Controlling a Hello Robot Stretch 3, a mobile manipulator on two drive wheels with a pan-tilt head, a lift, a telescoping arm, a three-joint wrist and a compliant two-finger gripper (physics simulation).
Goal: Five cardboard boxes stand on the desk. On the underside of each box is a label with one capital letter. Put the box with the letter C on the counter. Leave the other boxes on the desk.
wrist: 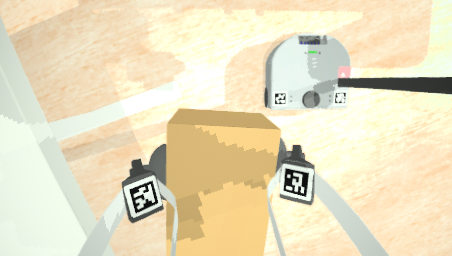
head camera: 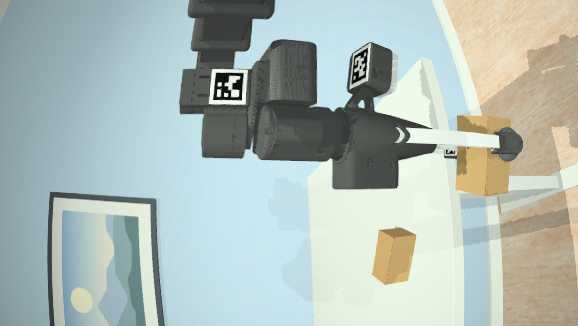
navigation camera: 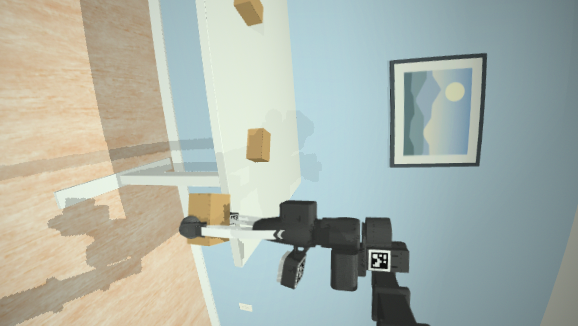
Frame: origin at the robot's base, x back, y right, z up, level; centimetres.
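Seen in the pictures: gripper, fingertip midpoint: (head camera: 497,148) (navigation camera: 196,221).
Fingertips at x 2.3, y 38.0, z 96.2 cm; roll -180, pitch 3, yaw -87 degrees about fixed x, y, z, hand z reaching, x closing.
A point is followed by its place in that frame.
My gripper (head camera: 502,144) {x 2.3, y 38.0, z 96.2 cm} (navigation camera: 195,227) {x 2.3, y 38.0, z 96.2 cm} (wrist: 218,157) {x 2.3, y 38.0, z 96.2 cm} is shut on a cardboard box (head camera: 472,172) {x -0.8, y 37.8, z 101.5 cm} (navigation camera: 212,206) {x -1.1, y 35.7, z 101.4 cm} (wrist: 220,210), with a fingertip on each side of it. In the head and navigation views the held box appears beyond the long edge of the white desk (head camera: 345,225) {x -14.7, y 95.6, z 95.0 cm} (navigation camera: 250,80) {x -36.5, y 62.1, z 95.0 cm} (wrist: 30,185); in the wrist view floor shows around it. A second box (head camera: 392,257) {x -15.5, y 60.8, z 99.5 cm} (navigation camera: 258,145) {x -15.6, y 60.8, z 98.7 cm} stands on the desk, and a third box (navigation camera: 249,12) {x -53.5, y 53.7, z 98.1 cm} stands farther along. The underside labels are hidden, so no letter can be read. The counter is not recognisable in these views.
My wheeled base (wrist: 310,70) stands on the wooden floor, with the dark mast (wrist: 400,85) beside it. A white desk leg frame (head camera: 535,182) {x -4.7, y 86.8, z 20.7 cm} (navigation camera: 150,178) {x -5.7, y 86.5, z 26.6 cm} is near the held box. A framed picture (head camera: 90,260) {x -33.9, y 121.8, z 170.7 cm} (navigation camera: 435,110) {x -39.7, y 120.0, z 166.4 cm} hangs on the blue wall.
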